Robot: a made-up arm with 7 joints.
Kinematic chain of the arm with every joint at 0, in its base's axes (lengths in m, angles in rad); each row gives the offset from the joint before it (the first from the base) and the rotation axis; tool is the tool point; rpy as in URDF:
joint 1: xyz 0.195 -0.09 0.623 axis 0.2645 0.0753 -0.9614
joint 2: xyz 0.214 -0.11 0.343 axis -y
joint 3: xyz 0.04 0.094 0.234 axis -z
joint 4: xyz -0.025 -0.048 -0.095 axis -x
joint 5: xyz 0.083 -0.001 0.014 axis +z
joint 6: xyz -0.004 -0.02 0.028 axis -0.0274 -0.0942 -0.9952
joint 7: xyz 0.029 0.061 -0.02 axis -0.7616 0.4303 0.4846
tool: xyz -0.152 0.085 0.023 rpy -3.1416 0 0
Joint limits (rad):
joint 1: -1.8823..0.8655
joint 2: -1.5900..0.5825
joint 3: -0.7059..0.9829
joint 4: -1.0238..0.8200
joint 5: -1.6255..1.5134
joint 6: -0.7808..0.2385
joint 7: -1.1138..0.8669
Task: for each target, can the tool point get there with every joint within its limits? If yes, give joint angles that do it. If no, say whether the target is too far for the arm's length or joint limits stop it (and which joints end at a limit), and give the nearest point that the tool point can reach.
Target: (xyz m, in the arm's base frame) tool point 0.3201 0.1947 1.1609
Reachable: yes | joints -0.8465 -0.7238 0.4900 0.1658 0.3892 -0.3726 0.4923
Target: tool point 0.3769 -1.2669 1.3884
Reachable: no: too far | nearest point 0.3634 -0.6595 1.1020 | short by 0.672 m
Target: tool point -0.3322 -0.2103 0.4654
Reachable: no: joint limits stop it (at a limit: joint 1, joint 2, joint 3, joint 4, joint 5) | nearest point -0.1161 0.1714 0.6723 | short by 0.485 m
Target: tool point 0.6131 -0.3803 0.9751
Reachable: yes | joints 0.2453 -1.2879 -0.3877 0.4711 1.2039 -0.2025 0.6264
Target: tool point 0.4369 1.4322 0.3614
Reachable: no: too far | nearest point 0.2272 0.5271 0.7644 | short by 1.013 m
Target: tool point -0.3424 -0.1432 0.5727
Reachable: no: joint limits stop it (at a limit: joint 1, joint 2, joint 3, joint 4, joint 5) | nearest point -0.1264 0.1666 0.6963 | short by 0.397 m
